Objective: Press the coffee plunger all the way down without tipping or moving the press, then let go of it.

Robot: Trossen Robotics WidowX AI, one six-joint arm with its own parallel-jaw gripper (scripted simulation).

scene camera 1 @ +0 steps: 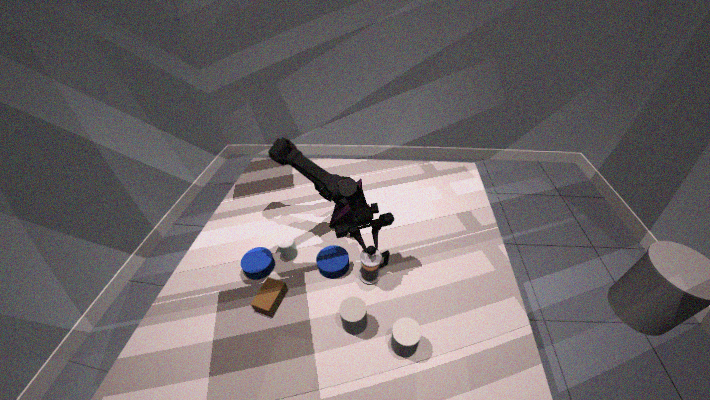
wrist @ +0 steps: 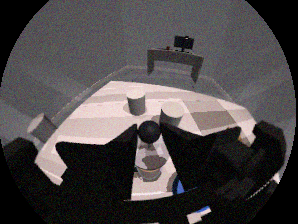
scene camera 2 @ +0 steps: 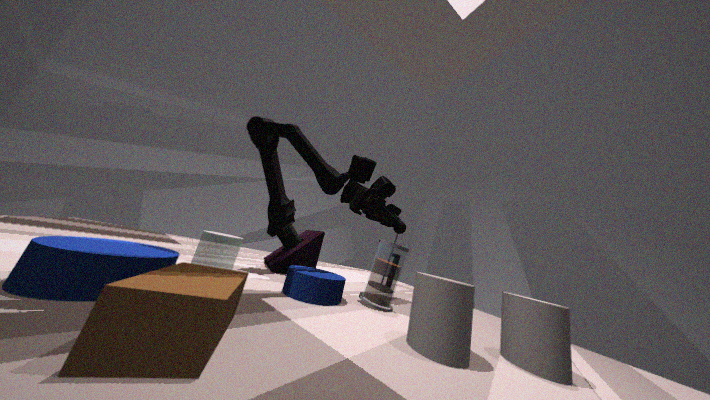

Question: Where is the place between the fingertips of my gripper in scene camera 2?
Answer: At 402,226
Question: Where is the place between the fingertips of my gripper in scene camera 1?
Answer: At 371,251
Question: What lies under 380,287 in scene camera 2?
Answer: A coffee press.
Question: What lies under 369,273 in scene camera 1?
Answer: A coffee press.
